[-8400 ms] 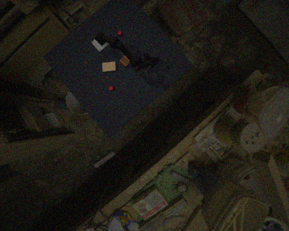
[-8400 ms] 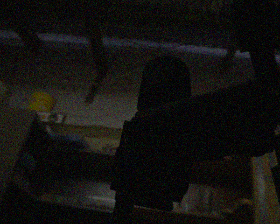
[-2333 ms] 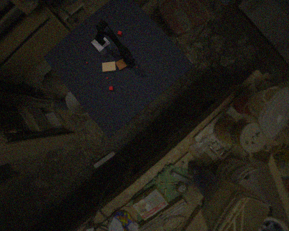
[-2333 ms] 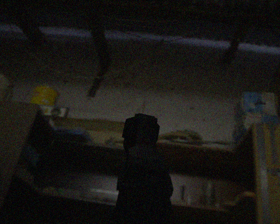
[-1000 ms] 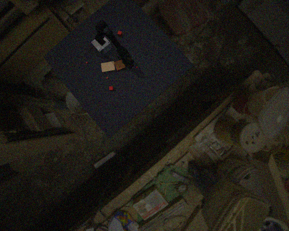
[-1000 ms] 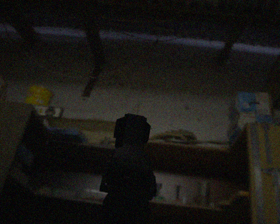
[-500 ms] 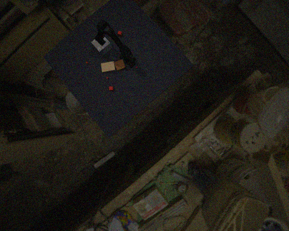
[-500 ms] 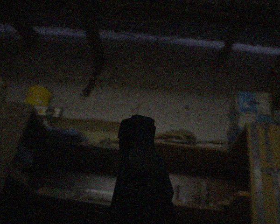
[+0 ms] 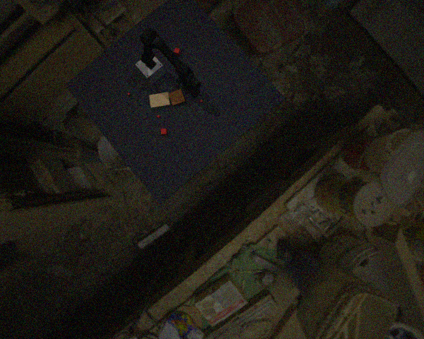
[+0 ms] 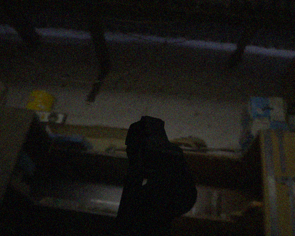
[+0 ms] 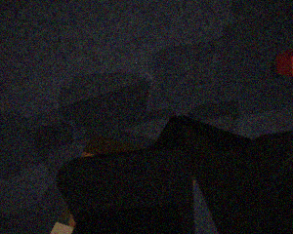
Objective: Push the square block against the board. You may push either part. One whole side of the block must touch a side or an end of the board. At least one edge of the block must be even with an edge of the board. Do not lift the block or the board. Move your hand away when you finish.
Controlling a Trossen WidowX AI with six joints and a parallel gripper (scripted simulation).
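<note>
Right now the brown square block is 6 cm behind my gripper tip, 9 cm to the right of it and 3 cm below it. Also, from my gripper tip: pale rectangular board: 15 cm behind, 19 cm to the right, 3 cm below.
</note>
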